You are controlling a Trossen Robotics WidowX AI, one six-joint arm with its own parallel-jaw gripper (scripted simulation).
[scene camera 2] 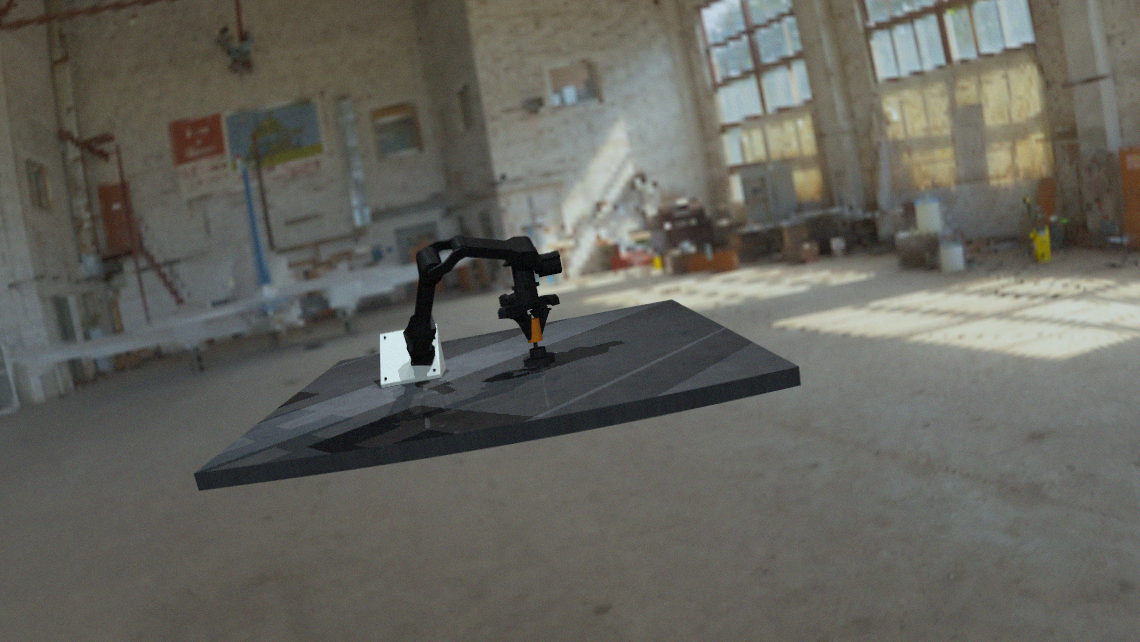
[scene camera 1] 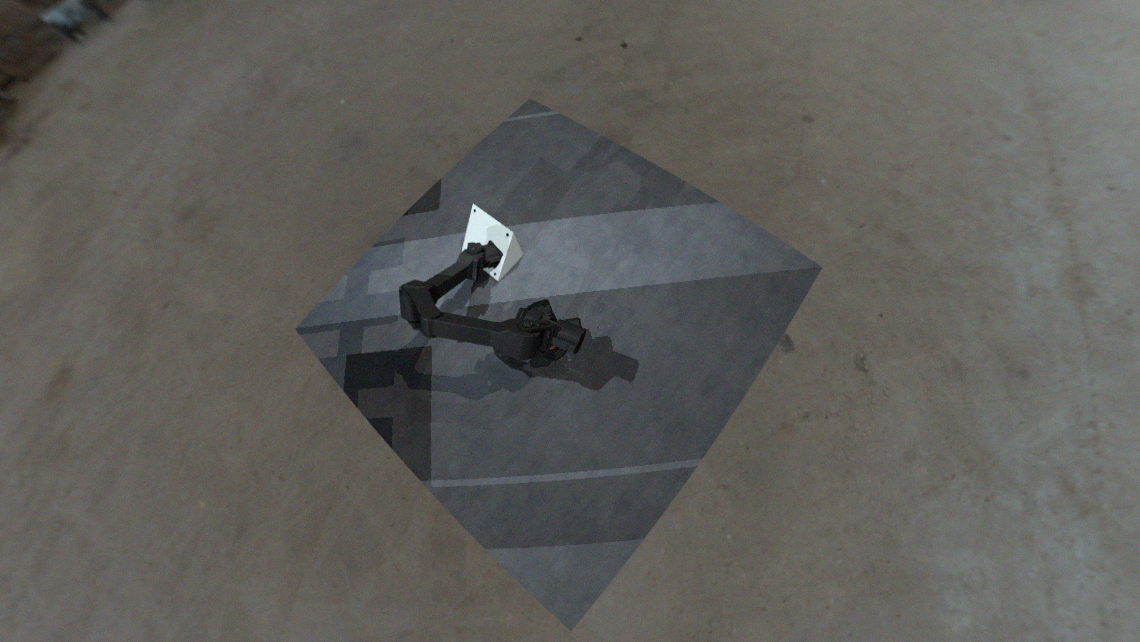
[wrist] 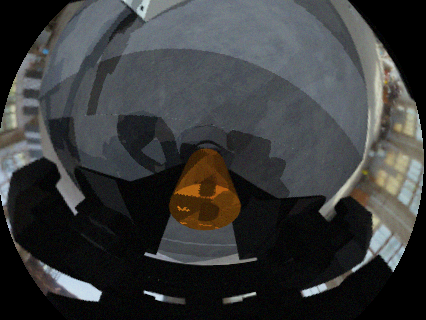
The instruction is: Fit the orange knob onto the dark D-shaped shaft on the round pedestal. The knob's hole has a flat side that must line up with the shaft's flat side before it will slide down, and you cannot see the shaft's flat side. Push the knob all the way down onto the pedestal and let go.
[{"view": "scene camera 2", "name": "my gripper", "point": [534, 337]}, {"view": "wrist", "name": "my gripper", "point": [205, 170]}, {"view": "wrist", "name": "orange knob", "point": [204, 198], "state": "held by my gripper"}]
